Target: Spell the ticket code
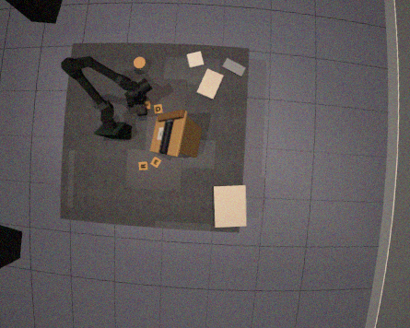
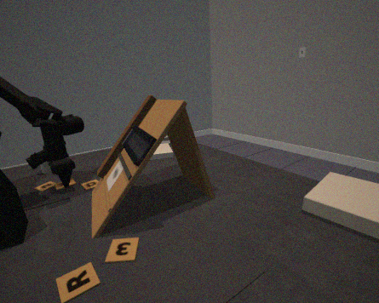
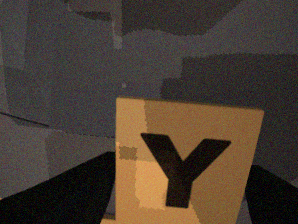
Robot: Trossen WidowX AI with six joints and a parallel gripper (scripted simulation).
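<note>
My gripper tip is 8 cm short of the letter tile d and 2 cm above it. The rest, counted from my gripper tip: white ticket: 18 cm to the right, 16 cm ahead, 7 cm above; then small round pot: 26 cm to the left, 9 cm behind, 1 cm above; then letter tile: 36 cm to the right, 14 cm ahead, 2 cm below.
</note>
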